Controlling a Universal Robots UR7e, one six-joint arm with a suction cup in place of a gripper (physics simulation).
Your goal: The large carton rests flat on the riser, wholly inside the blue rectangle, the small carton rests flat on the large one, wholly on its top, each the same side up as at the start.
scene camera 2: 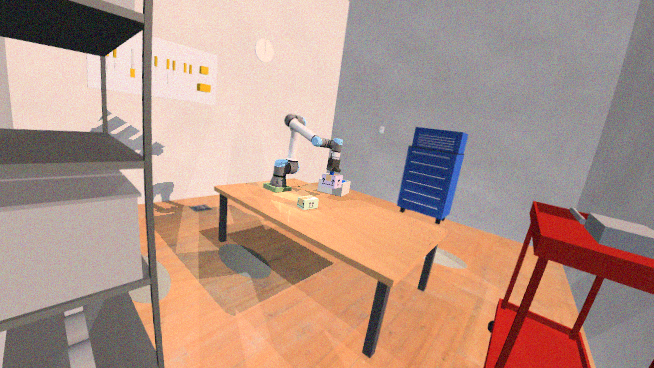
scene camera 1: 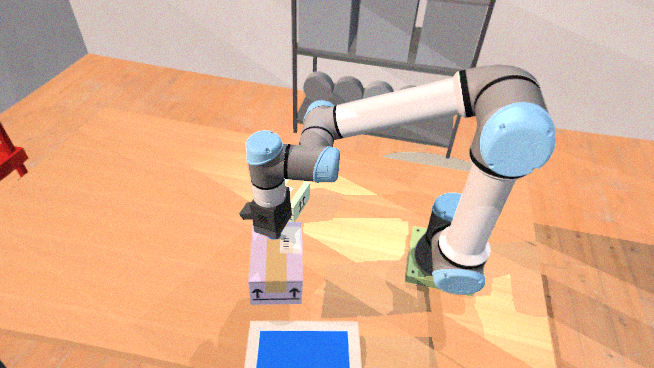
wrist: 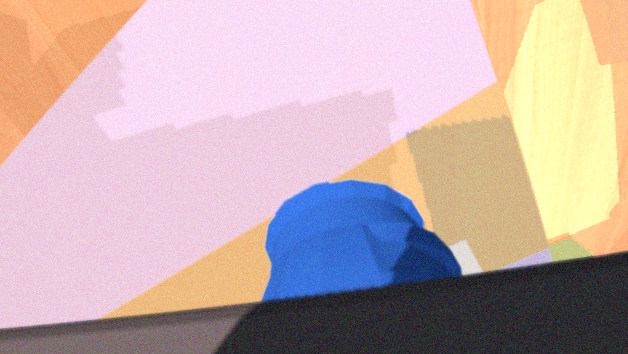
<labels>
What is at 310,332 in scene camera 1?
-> A riser.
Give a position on the suction cup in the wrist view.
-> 318,242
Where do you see a large carton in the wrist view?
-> At 147,187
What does the suction cup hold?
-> A large carton.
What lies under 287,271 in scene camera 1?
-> A large carton.
</labels>
